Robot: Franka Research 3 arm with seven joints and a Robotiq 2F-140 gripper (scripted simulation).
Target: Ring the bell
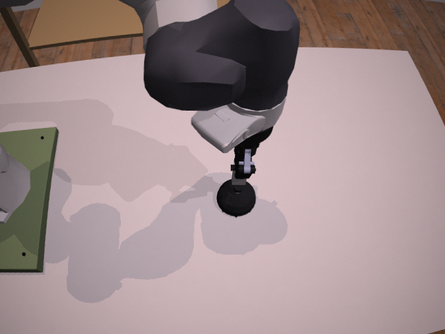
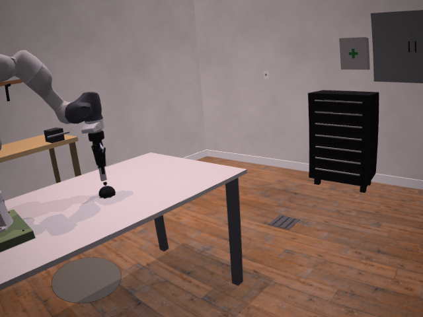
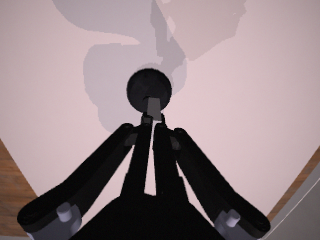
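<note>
Now: hand 5 cm above the button and 1 cm to the left of it. The rest, counted from my hand: black bell: 7 cm below, 1 cm to the right.
</note>
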